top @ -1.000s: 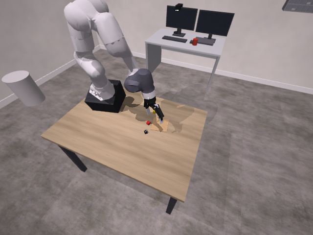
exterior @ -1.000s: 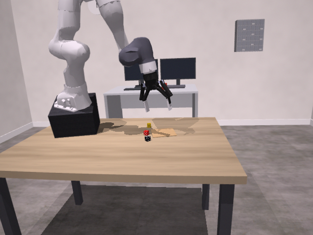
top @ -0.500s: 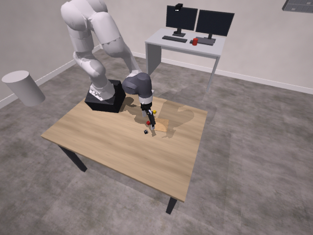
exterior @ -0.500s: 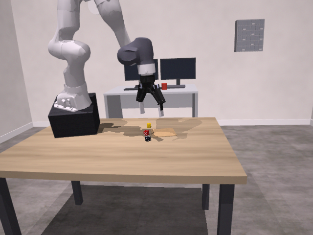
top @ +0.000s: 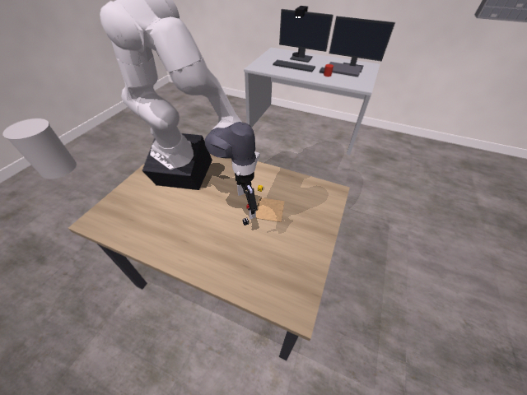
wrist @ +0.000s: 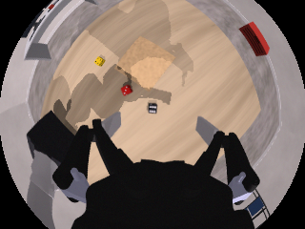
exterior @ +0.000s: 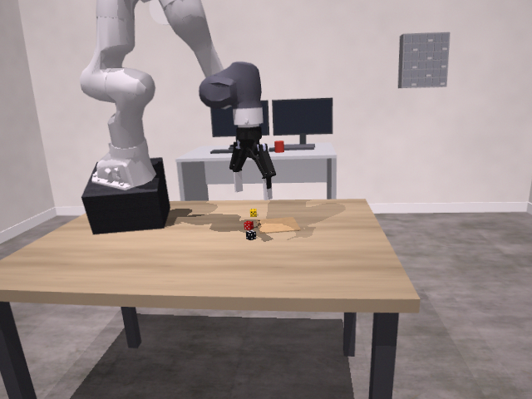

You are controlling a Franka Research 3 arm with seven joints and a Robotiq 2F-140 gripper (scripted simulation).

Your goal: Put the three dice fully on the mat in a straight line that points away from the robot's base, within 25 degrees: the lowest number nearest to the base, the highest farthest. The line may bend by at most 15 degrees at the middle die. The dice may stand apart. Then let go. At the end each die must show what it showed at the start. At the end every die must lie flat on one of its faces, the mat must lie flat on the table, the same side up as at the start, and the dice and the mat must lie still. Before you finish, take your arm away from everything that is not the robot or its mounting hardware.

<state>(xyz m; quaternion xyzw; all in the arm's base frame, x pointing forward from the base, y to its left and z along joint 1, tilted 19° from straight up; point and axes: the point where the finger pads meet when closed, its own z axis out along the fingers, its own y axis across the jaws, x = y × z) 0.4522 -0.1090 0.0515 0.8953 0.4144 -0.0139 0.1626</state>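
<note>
Now: the black die 10 mm behind my hand, 10 mm to the left of it and 150 mm below it. From my hand the other things lie so: yellow die 50 mm behind, 240 mm to the left, 150 mm below; red die 40 mm behind, 100 mm to the left, 150 mm below; tan mat 60 mm ahead, 140 mm to the left, 160 mm below.
</note>
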